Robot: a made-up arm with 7 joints. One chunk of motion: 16 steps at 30 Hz.
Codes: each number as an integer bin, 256 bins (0 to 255) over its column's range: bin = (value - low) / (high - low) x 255, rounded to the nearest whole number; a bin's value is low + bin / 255 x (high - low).
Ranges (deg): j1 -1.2..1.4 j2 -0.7..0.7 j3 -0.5..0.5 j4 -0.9..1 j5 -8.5..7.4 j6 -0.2..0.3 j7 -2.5..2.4
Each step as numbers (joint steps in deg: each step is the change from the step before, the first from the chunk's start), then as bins.
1 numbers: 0.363 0.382 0.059 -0.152 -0.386 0.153 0.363
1 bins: 153 197 143 100 130 180 149
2 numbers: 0.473 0.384 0.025 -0.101 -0.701 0.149 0.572
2 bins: 164 197 134 107 125 178 160
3 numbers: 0.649 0.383 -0.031 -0.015 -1.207 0.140 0.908
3 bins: 181 197 120 119 117 173 177
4 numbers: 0.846 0.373 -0.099 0.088 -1.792 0.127 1.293
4 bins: 201 195 102 133 108 167 197
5 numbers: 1.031 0.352 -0.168 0.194 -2.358 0.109 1.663
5 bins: 219 192 85 147 99 158 217
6 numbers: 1.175 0.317 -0.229 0.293 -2.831 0.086 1.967
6 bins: 233 185 69 160 91 146 232
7 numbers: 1.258 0.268 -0.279 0.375 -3.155 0.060 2.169
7 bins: 241 176 56 171 86 133 243
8 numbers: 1.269 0.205 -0.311 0.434 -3.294 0.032 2.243
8 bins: 242 165 48 179 83 118 247
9 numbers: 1.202 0.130 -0.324 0.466 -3.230 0.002 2.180
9 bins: 236 151 45 183 85 103 244
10 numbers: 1.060 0.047 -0.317 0.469 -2.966 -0.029 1.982
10 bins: 222 136 47 184 89 87 233
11 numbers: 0.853 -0.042 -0.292 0.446 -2.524 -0.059 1.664
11 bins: 201 120 53 181 96 72 217
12 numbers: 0.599 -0.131 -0.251 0.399 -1.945 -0.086 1.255
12 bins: 176 104 63 174 105 58 195
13 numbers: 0.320 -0.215 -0.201 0.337 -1.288 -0.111 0.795
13 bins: 149 88 76 166 116 45 171
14 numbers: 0.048 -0.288 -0.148 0.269 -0.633 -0.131 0.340
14 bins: 122 75 90 157 126 35 148
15 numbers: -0.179 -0.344 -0.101 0.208 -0.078 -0.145 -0.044
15 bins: 100 65 102 149 135 28 128
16 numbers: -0.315 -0.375 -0.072 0.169 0.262 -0.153 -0.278
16 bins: 87 59 109 143 141 24 116
